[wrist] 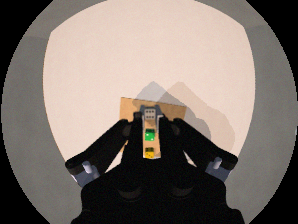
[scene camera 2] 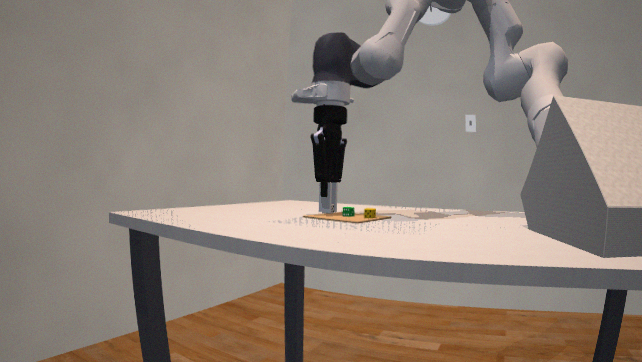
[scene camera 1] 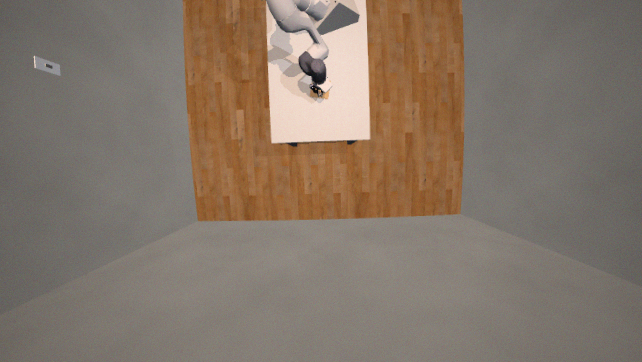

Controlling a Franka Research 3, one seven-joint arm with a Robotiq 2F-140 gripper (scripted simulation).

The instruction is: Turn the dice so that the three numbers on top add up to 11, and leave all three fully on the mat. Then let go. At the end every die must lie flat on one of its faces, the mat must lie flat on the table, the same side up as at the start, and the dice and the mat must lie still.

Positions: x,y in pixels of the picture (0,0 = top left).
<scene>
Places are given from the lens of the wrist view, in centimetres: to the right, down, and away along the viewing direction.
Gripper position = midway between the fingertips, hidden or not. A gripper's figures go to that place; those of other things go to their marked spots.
my gripper (wrist: 149,111): 0, 0, 21
tan mat (wrist: 128,106): -4, -1, 21
</scene>
